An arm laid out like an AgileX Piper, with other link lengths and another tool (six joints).
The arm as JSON. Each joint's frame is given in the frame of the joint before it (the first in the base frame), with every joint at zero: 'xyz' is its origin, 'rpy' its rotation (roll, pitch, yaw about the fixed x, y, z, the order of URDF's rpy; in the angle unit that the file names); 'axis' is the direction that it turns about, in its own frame. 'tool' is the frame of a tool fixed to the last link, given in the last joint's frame.
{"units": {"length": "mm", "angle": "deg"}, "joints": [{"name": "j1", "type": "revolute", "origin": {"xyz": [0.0, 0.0, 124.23], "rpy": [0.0, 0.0, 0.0]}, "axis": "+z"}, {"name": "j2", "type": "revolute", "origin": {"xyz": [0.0, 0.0, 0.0], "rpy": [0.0, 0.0, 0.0]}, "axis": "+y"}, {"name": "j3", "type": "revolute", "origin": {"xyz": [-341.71, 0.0, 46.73], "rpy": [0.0, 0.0, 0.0]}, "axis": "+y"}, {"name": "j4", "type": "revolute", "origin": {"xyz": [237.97, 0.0, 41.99], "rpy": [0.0, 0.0, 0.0]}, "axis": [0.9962, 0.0, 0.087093]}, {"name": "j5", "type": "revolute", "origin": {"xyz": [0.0, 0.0, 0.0], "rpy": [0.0, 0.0, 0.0]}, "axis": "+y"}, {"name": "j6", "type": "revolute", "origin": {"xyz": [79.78, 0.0, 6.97], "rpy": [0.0, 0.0, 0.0]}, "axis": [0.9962, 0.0, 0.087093]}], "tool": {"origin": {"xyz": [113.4, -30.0, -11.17], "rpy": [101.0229, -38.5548, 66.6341]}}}
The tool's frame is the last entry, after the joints.
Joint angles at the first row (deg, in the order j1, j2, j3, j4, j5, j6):
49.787 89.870 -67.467 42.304 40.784 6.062
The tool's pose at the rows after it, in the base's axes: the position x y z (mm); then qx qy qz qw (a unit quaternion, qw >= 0):
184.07, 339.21, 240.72, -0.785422, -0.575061, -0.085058, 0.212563
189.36, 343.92, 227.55, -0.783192, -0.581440, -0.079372, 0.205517
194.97, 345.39, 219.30, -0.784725, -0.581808, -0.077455, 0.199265
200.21, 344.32, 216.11, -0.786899, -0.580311, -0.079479, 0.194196
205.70, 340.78, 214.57, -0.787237, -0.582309, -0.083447, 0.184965
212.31, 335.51, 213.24, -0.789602, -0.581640, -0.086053, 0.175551
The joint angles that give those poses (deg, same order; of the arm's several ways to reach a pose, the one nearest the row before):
49.786 92.687 -67.467 44.428 40.223 3.318
49.786 94.813 -67.466 45.038 39.529 1.232
49.533 96.080 -67.466 45.038 38.849 0.369
49.075 96.532 -67.466 44.755 38.394 -0.001
48.502 96.600 -67.468 43.763 38.215 -0.369
47.628 96.601 -67.466 42.587 38.214 -0.411

